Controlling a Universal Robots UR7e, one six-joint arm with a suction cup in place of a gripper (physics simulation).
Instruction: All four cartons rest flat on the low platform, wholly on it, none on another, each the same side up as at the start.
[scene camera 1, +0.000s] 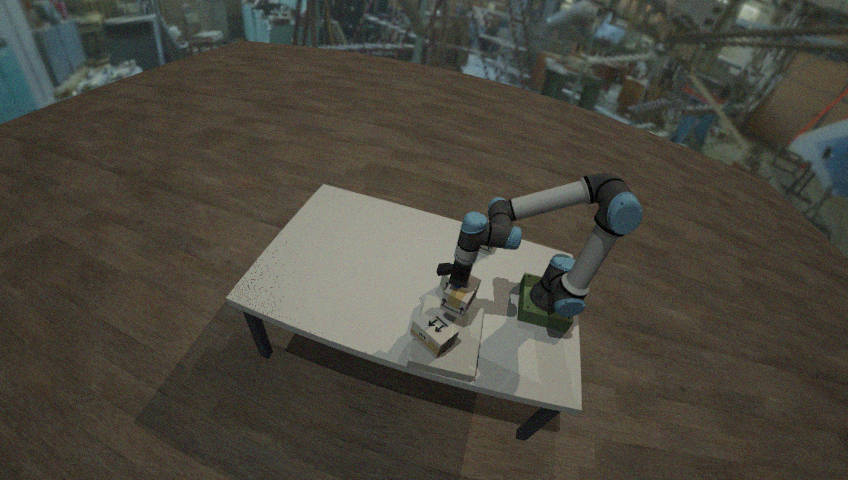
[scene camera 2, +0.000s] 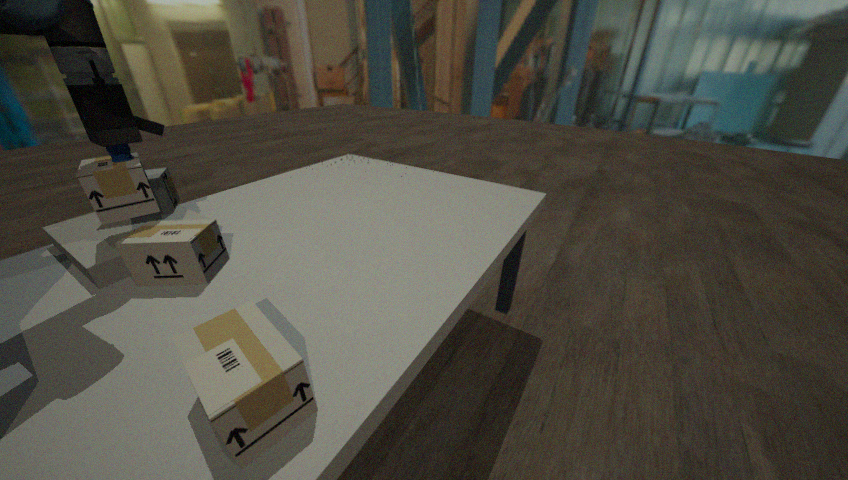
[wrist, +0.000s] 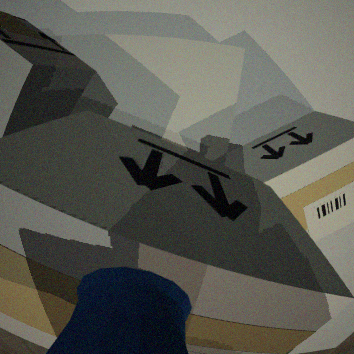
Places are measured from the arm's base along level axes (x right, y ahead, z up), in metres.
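Pixels of known places: hand at its tool point: (scene camera 1: 456, 286) (wrist: 139, 271); arm's base at its link origin: (scene camera 1: 545, 298).
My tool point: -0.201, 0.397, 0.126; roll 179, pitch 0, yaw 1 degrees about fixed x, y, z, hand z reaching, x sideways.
Ahead of a thing's pixels: the offset from my tool point to its top centre, as dx, dy, dz. Level surfaces: height alone.
The suction cup (scene camera 1: 458, 286) (scene camera 2: 121, 154) (wrist: 134, 305) is on the top of an upright carton @[+0.002, -0.023, +0.014] (scene camera 1: 457, 298) (scene camera 2: 121, 193) (wrist: 65, 165) and holds it, level, low over the back part of the low platform @[-0.100, -0.026, -0.149] (scene camera 1: 455, 365) (scene camera 2: 82, 245). A second carton @[-0.151, +0.027, -0.056] (scene camera 1: 434, 334) (scene camera 2: 166, 187) rests on the platform with an arrow-marked face up; in the scene camera 2 view the held carton partly hides it. A third carton @[+0.143, -0.010, -0.101] (scene camera 2: 160, 258) (wrist: 327, 195) stands upright on the table beside the platform. A fourth carton @[+0.526, -0.082, -0.101] (scene camera 2: 246, 368) stands upright further along the table, mostly hidden by the arm in scene camera 1.
The white table @[dz -0.196] (scene camera 1: 351, 255) (scene camera 2: 368, 237) carries the platform near one long edge. The arm's green base (scene camera 1: 541, 318) stands at the table's right side. The arm reaches over the table from there. Part of a carton also shows at the upper left of the wrist view.
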